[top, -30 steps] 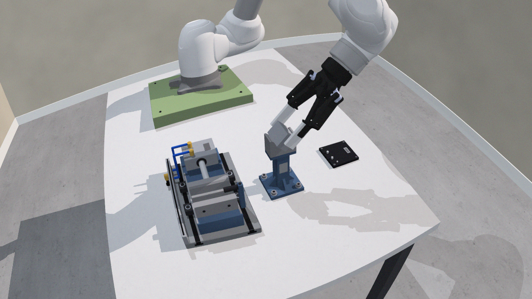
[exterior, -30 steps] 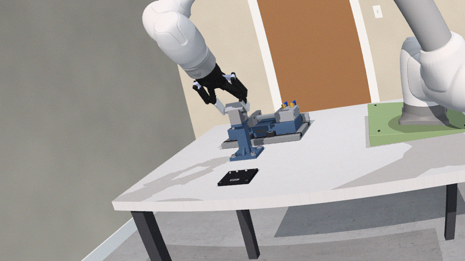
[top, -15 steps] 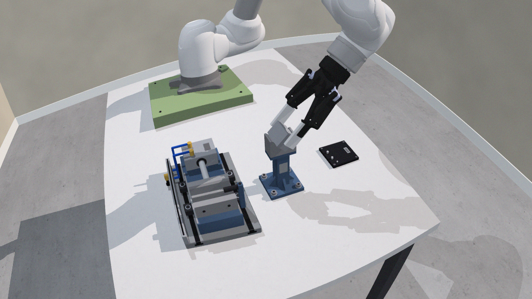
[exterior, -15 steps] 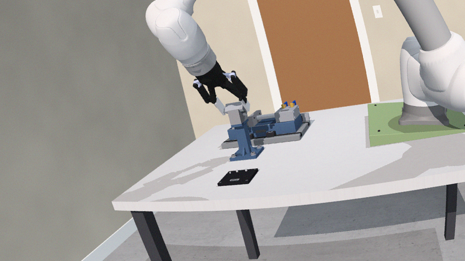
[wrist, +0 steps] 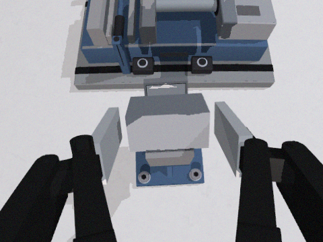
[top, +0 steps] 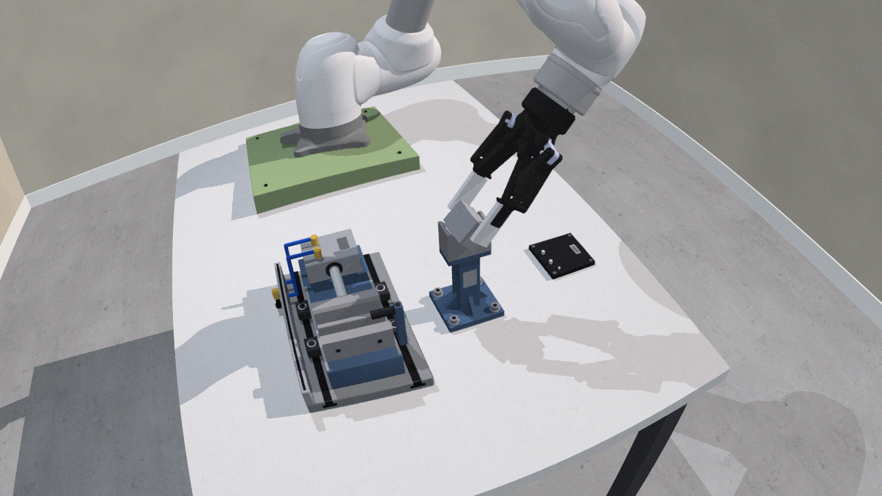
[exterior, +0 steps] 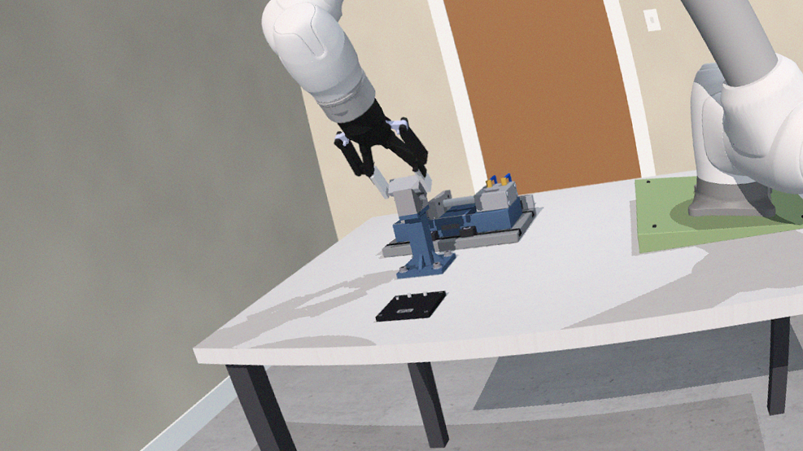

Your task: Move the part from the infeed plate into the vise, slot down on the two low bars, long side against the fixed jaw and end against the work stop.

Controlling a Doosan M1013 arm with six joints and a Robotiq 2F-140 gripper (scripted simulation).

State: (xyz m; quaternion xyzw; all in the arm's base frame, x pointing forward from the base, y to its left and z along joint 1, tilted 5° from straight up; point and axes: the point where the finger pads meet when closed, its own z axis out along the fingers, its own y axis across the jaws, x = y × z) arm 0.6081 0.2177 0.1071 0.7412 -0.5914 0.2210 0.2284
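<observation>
My gripper is now 10 mm to the left of the part and 20 mm above it. The rest, counted from my hand: blue work stop post (80 mm ahead, 130 mm to the right, 120 mm below); then blue v-block stand (20 mm to the right, 120 mm below); then work stop (80 mm ahead, 150 mm to the right, 90 mm below).
</observation>
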